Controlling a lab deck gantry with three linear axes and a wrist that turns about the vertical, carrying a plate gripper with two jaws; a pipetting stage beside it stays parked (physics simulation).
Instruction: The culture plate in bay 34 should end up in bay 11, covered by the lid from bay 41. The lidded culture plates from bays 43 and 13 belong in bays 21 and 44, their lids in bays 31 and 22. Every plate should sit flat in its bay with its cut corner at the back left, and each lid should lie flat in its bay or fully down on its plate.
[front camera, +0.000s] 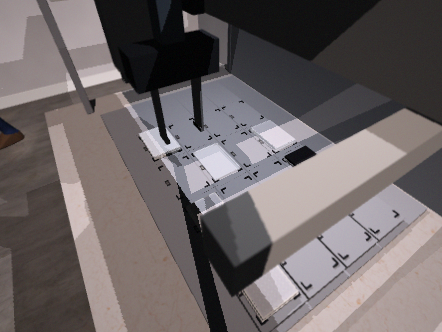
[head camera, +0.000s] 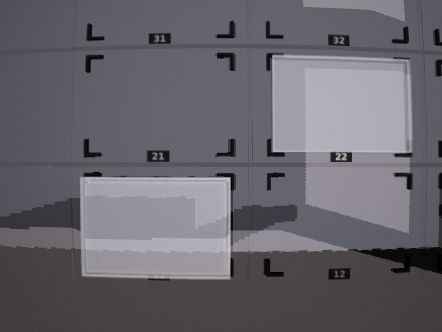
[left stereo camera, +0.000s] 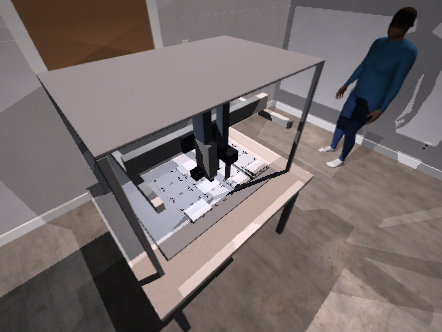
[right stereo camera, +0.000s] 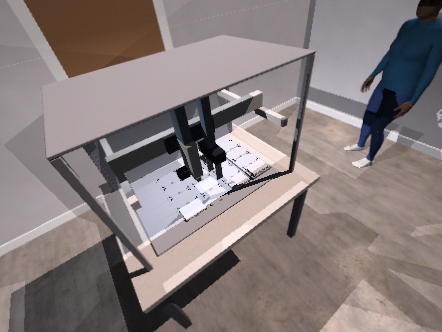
same spot on roof panel: (right stereo camera: 78, 111) = (left stereo camera: 104, 105)
